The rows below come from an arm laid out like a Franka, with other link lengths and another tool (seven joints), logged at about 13 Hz.
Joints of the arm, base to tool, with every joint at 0 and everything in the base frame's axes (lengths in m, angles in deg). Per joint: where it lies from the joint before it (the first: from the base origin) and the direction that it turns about. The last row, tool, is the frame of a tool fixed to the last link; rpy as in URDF.
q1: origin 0 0 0.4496 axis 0 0 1
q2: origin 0 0 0 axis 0 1 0
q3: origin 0 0 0.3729 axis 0 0 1
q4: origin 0.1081 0 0 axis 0 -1 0
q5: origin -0.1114 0 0.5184 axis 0 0 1
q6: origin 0 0 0 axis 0 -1 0
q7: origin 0.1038 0 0 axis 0 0 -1
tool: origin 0.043 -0.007 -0.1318 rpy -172.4 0 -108
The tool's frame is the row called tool.
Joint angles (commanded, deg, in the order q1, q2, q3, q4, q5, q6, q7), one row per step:
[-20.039 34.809 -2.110 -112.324 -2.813 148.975 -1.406]
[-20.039 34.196 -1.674 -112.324 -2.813 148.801 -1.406]
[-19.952 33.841 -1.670 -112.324 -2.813 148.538 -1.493]
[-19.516 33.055 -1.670 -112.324 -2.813 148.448 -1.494]
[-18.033 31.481 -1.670 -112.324 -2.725 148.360 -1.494]
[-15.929 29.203 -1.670 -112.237 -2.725 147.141 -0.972]
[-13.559 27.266 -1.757 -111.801 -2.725 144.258 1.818]
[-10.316 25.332 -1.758 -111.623 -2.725 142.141 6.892]
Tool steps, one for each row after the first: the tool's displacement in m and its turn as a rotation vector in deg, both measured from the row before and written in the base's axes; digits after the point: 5 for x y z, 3 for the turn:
[0.00450 0.00502 0.00827 0.079 -0.496 0.351]
[0.00140 0.00092 0.00444 -0.036 -0.081 0.166]
[0.00523 0.00484 0.01118 -0.236 -0.655 0.433]
[0.01319 0.01829 0.02275 -0.432 -1.425 1.407]
[0.01546 0.02703 0.03101 -0.314 -1.127 1.533]
[0.01179 0.02920 0.02513 0.274 0.327 -0.604]
[0.01182 0.04243 0.02476 0.379 -0.308 -1.900]

